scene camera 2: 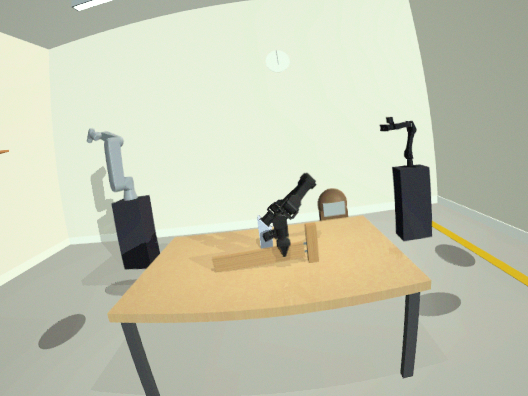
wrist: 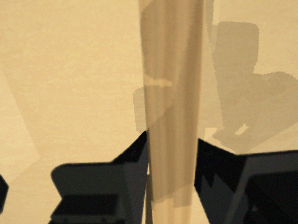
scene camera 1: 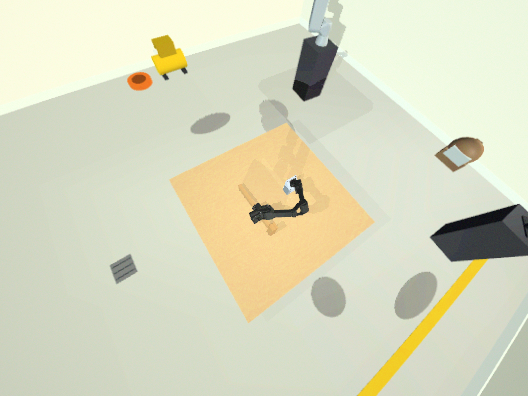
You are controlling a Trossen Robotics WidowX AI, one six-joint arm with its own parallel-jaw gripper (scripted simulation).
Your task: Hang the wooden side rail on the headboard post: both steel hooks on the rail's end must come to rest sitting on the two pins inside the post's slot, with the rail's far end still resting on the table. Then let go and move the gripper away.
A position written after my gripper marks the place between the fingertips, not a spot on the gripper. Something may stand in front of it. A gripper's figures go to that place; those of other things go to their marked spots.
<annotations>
My gripper (wrist: 162, 133) is 12 cm from the lens. A wooden side rail (wrist: 172, 46): 5 cm from the lens.
</annotations>
